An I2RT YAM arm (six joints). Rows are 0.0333 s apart.
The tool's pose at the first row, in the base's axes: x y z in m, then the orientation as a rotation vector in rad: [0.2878 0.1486 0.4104 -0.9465 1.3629 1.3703]
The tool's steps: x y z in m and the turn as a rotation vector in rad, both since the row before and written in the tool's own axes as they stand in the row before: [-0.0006 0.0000 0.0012 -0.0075 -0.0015 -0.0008]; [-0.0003 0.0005 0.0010 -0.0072 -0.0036 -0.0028]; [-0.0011 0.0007 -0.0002 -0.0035 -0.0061 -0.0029]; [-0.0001 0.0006 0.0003 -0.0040 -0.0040 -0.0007]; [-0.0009 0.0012 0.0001 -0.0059 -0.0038 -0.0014]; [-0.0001 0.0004 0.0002 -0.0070 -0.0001 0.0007]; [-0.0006 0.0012 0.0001 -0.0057 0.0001 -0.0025]
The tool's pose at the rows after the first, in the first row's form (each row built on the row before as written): [0.2881 0.1497 0.4111 -0.9507 1.3570 1.3761]; [0.2878 0.1507 0.4116 -0.9541 1.3484 1.3808]; [0.2874 0.1504 0.4128 -0.9531 1.3400 1.3833]; [0.2869 0.1507 0.4131 -0.9529 1.3343 1.3872]; [0.2860 0.1508 0.4143 -0.9545 1.3272 1.3919]; [0.2857 0.1510 0.4145 -0.9587 1.3235 1.3979]; [0.2847 0.1511 0.4154 -0.9639 1.3186 1.4004]
